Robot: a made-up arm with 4 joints.
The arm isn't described. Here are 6 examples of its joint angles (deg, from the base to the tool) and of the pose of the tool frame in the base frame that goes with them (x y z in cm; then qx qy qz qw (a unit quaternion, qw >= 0)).
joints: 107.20 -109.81 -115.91 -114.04
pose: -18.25 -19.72 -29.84 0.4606 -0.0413 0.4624 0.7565
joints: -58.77 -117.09 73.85 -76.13
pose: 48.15 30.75 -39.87 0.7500 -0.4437 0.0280 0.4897
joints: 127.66 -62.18 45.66 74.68
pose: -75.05 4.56 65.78 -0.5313 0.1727 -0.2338 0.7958
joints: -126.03 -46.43 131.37 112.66
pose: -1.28 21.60 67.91 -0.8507 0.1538 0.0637 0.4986
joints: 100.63 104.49 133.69 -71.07
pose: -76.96 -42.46 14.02 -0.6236 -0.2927 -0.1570 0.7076
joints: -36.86 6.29 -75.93 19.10
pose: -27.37 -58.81 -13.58 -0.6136 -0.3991 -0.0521 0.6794
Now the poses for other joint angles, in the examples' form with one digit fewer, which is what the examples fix.
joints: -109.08 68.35 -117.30 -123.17
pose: 13.9 3.1 -13.1 0.049 -0.423 -0.763 0.486
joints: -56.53 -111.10 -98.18 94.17
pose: -31.2 10.1 -14.0 -0.579 -0.201 -0.373 0.697
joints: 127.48 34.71 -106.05 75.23
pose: 6.3 -54.0 -17.6 0.326 0.039 0.712 0.620
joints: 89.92 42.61 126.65 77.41
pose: -36.6 20.7 50.8 0.254 0.368 -0.809 0.380
